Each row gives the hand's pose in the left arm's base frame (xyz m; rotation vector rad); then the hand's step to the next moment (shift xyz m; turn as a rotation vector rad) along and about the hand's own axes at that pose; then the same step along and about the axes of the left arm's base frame.
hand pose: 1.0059 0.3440 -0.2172 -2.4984 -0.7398 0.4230
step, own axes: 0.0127 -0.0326 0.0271 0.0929 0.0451 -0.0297
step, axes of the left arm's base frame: -0.0149 0.0411 -0.0068 0.1062 0.0095 -0.0136
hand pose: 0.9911 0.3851 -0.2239 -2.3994 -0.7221 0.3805
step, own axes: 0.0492 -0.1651 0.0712 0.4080 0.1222 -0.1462
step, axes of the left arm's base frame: -0.0571 0.1725 0.0417 0.4421 0.0855 -0.0008
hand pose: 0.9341 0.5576 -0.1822 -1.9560 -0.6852 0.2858
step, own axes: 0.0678 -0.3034 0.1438 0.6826 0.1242 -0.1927
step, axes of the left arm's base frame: -0.1166 0.2484 0.2050 0.6877 0.2088 0.0448
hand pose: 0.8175 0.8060 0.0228 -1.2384 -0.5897 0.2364
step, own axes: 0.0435 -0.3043 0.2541 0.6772 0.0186 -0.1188
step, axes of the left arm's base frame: -0.1449 0.1291 0.3484 0.6282 0.2321 0.1569
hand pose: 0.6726 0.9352 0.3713 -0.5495 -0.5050 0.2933
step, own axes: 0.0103 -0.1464 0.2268 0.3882 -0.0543 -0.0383
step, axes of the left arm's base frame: -0.0921 -0.0196 0.2532 0.3529 0.0926 0.1484
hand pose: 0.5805 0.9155 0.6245 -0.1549 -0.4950 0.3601
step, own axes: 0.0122 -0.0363 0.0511 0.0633 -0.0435 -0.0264
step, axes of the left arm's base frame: -0.0042 -0.0260 0.0582 0.0778 -0.0182 0.0147
